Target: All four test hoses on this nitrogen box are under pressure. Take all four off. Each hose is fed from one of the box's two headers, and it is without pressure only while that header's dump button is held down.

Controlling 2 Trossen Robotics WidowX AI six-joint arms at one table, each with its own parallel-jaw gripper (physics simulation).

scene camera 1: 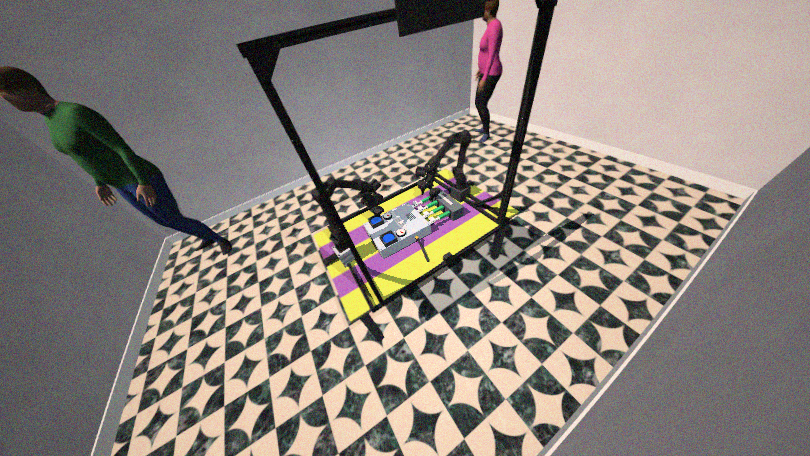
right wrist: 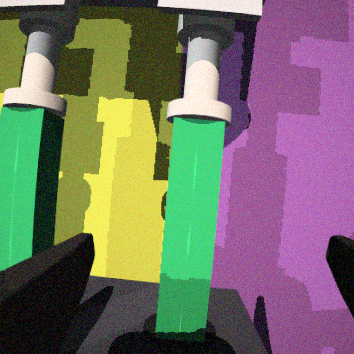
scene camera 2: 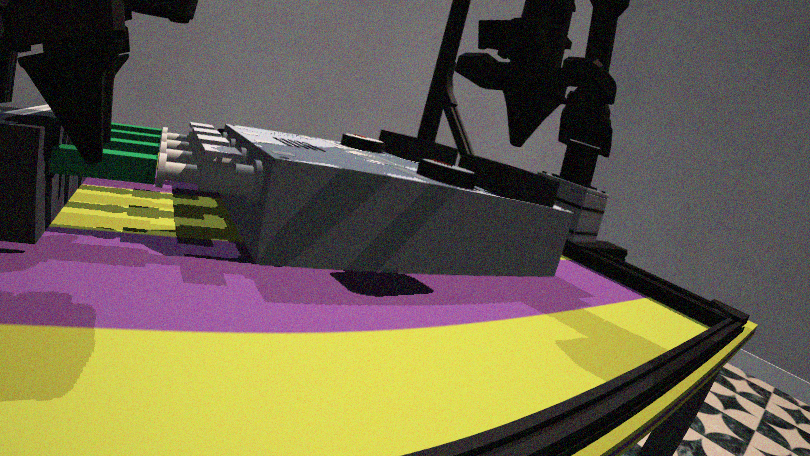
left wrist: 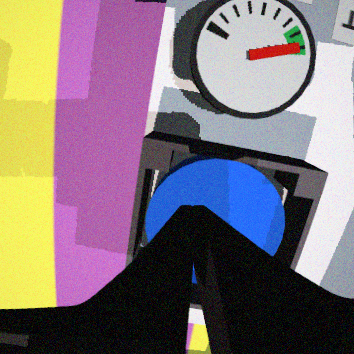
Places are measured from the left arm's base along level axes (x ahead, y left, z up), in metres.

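Pixels of known places: left gripper, between the fingertips: (scene camera 2: 515,145) (left wrist: 190,216); right gripper, between the fingertips: (scene camera 1: 426,197) (right wrist: 212,246) (scene camera 2: 100,151); left arm's base, origin of its link: (scene camera 1: 342,247) (scene camera 2: 574,183); right arm's base, origin of its link: (scene camera 1: 460,186).
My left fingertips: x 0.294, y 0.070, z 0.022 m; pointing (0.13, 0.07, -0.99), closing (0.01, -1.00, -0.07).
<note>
Ahead of a thing's pixels: the offset from my left fingertips to its top centre. "spot": to the spot under its first point.
The grey nitrogen box (scene camera 1: 403,244) (scene camera 2: 408,232) lies on the table. Four green hoses run from its white fittings to a dark block (scene camera 1: 451,205) (scene camera 2: 19,181). My left gripper (scene camera 1: 374,209) (scene camera 2: 518,141) (left wrist: 190,216) is shut and empty, just above the far blue dump button in scene camera 1 (scene camera 1: 376,221); this blue button @[dz -0.037, dx -0.022, dy -0.013 m] (left wrist: 240,190) is partly hidden behind the fingertips. My right gripper (scene camera 2: 97,157) (right wrist: 212,246) is open around the end hose @[spot: dz -0.075, dx +0.355, dy -0.051 m] (scene camera 2: 130,164) (right wrist: 192,200), one finger each side, not gripping it. A neighbouring hose @[spot: dz -0.069, dx +0.349, dy -0.129 m] (right wrist: 17,175) stands beyond its left finger. The end hose is joined to its fitting.
The gauge @[spot: dz -0.039, dx +0.046, dy -0.026 m] (left wrist: 250,90) beside the button has its red needle in the green zone. A second blue button @[dz -0.037, dx -0.050, dy -0.201 m] (scene camera 1: 388,237) sits nearer in scene camera 1. Black frame posts (scene camera 1: 527,96) rise around the table. Two people stand by the walls.
</note>
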